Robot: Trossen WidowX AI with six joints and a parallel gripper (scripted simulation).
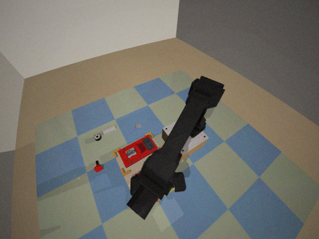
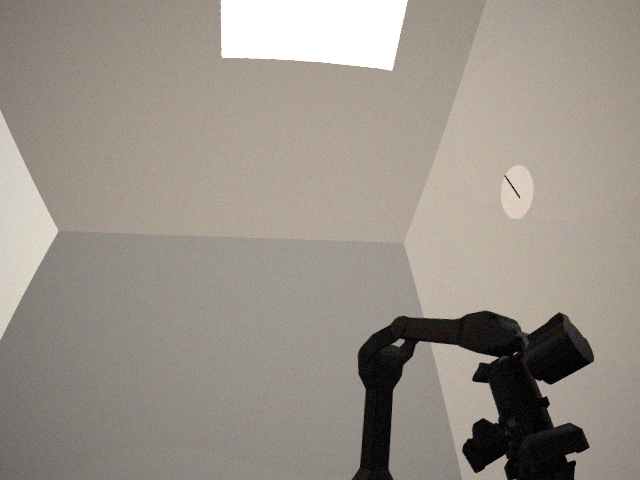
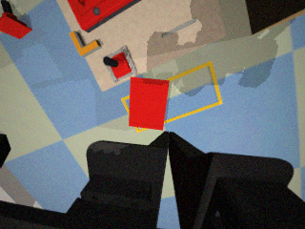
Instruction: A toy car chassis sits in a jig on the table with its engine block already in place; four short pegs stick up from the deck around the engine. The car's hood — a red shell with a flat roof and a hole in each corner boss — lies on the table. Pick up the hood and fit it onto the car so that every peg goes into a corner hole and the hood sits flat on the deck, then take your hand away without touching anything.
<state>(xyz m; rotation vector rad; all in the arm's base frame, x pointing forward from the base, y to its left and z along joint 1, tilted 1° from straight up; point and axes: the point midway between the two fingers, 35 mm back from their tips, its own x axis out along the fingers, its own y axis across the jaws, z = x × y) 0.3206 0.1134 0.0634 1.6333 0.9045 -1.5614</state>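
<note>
Right now the red hood is 3 cm ahead of my gripper tip, 2 cm to the right of it and 12 cm below it. The rest, counted from my gripper tip: wheel 13 cm ahead, 46 cm to the right, 12 cm below; small grey disc 13 cm behind, 39 cm to the right, 13 cm below; grey engine block 1 cm ahead, 23 cm to the right, 11 cm below.
</note>
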